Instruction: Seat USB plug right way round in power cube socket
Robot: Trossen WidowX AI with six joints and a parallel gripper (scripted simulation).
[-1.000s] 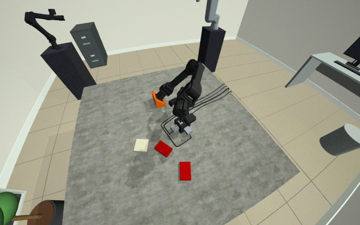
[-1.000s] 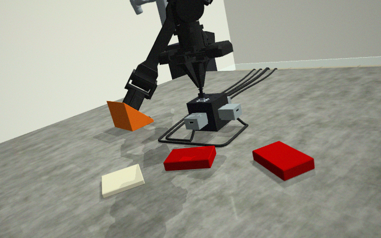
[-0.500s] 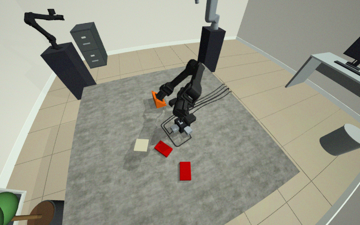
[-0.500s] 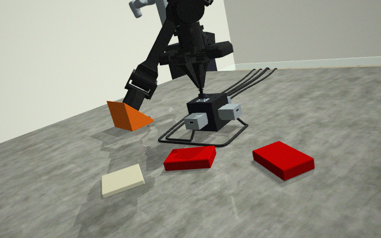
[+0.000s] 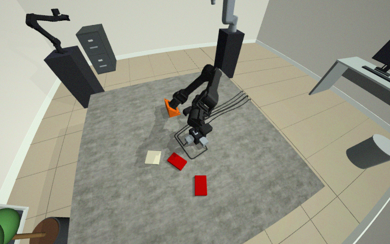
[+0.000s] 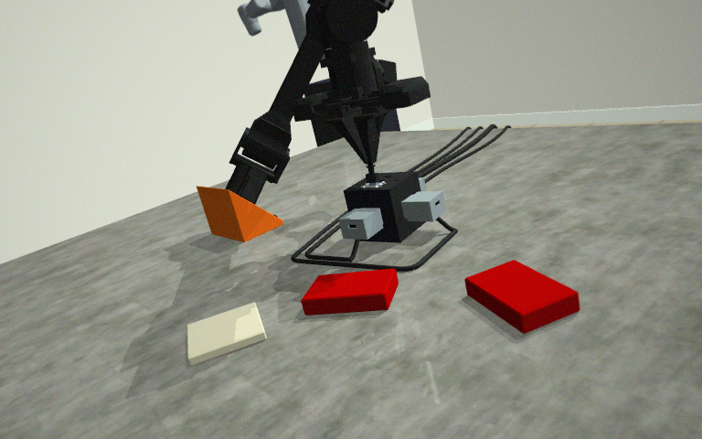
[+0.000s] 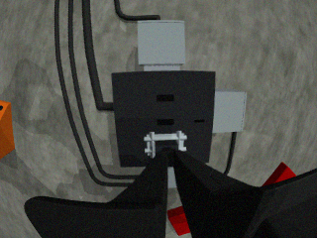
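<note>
The black USB plug is 20 mm below my gripper tip. From my gripper tip the other things lie so: USB socket 40 mm below, 10 mm to the right; cream block 280 mm to the right, 100 mm below, 50 mm ahead.
</note>
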